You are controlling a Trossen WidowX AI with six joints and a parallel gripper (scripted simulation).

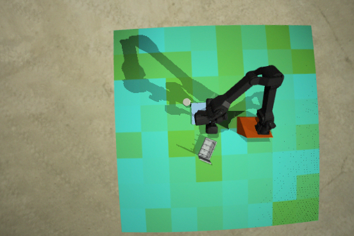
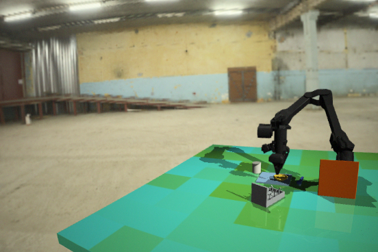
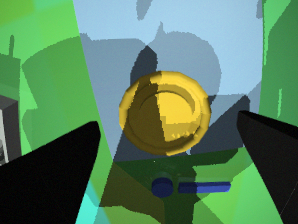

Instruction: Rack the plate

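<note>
Right now my gripper tip is 3 cm above the yellow plate and 1 cm past it. From my gripper tip the other things lie so: light blue mat: 4 cm below, 2 cm ahead, 1 cm to the right; then white cylinder: 13 cm ahead, 8 cm to the right, 2 cm below; then dark blue spoon: 10 cm behind, 4 cm below, 1 cm to the right.
</note>
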